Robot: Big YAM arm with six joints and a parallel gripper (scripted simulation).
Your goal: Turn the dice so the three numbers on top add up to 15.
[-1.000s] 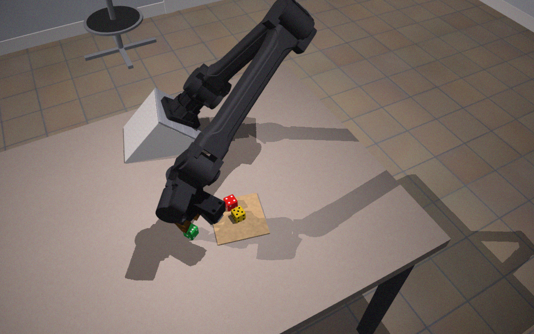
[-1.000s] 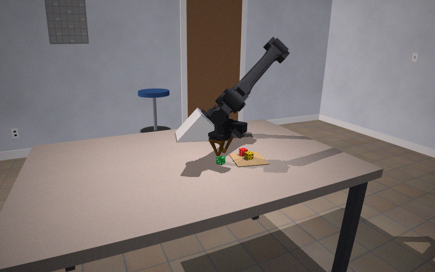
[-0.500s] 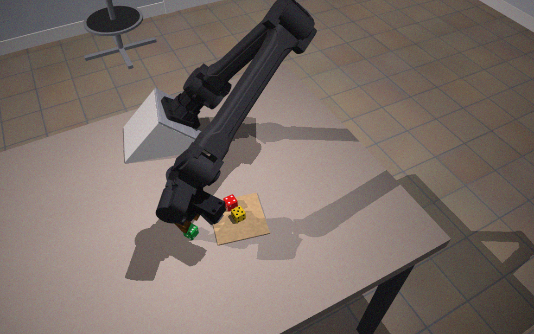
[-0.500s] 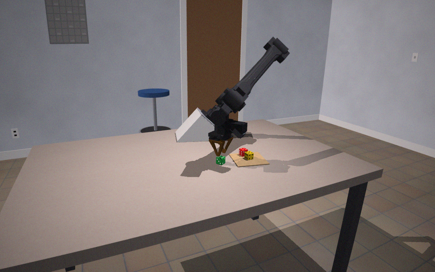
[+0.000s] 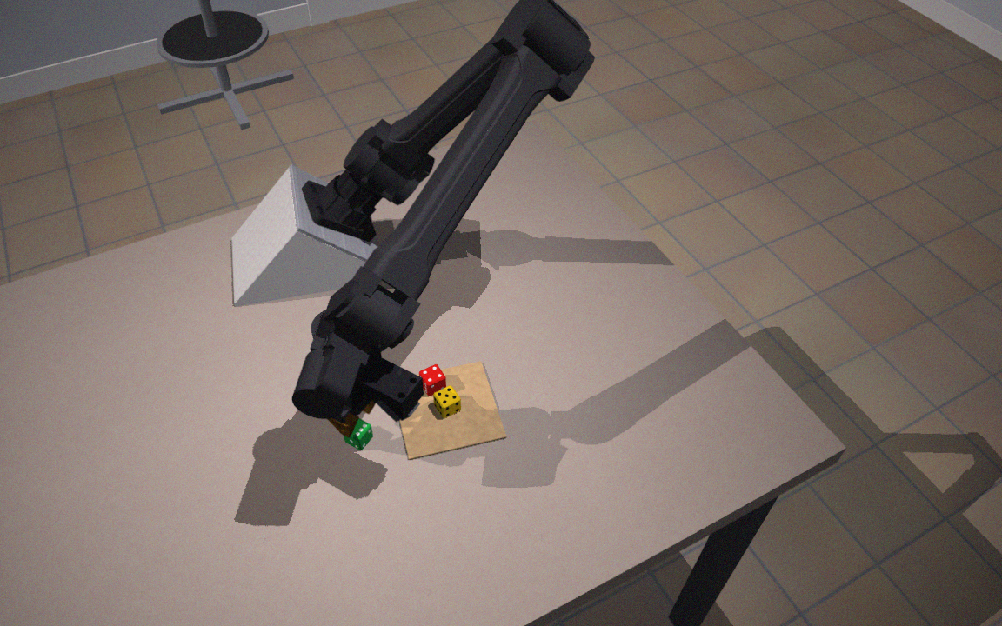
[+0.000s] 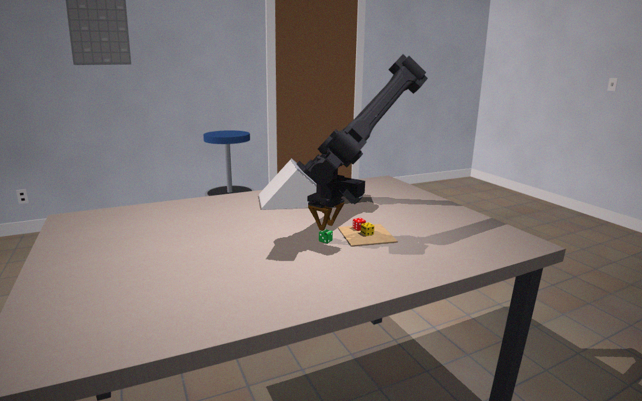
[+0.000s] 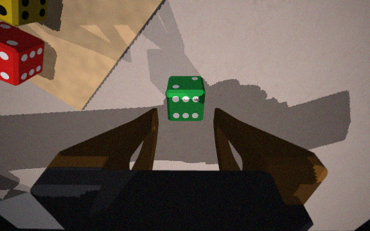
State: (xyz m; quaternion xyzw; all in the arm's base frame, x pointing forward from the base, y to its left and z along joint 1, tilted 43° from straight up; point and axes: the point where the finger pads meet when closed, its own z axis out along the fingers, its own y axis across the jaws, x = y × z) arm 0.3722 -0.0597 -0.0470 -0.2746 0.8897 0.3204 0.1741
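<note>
Right now my hand is 3 cm above the green die. Round my hand: yellow die: 13 cm to the left, 3 cm below; then tan mat: 13 cm to the left, 5 cm below; then red die: 5 cm behind, 13 cm to the left, 3 cm below.
</note>
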